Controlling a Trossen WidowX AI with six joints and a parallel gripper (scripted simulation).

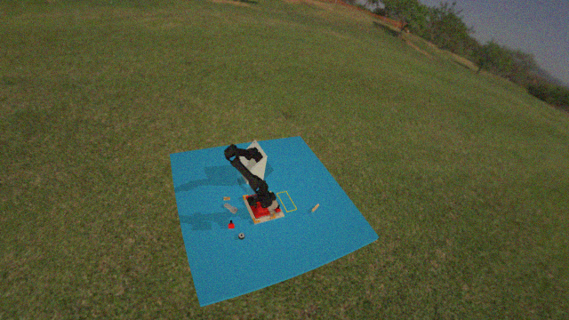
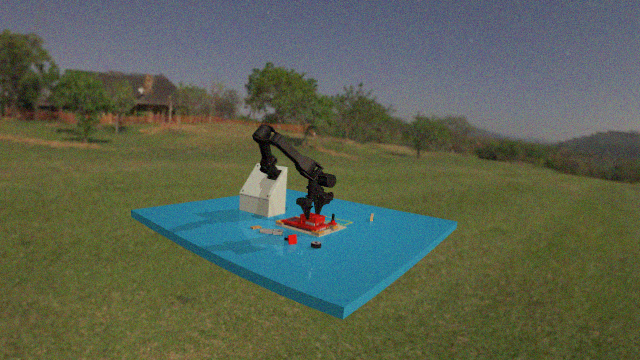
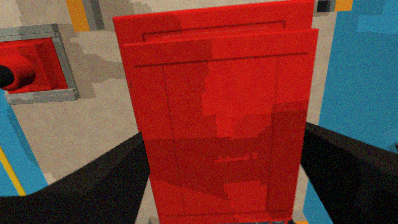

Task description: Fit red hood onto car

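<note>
The beige jig lies 4 cm below my gripper tip, 3 cm to the left of it and 2 cm behind it. Also, from my gripper tip: grey piece: 18 cm to the right, 8 cm behind, 5 cm below; red hood: 1 cm above; dark wheel: 20 cm to the right, 15 cm ahead, 4 cm below.
</note>
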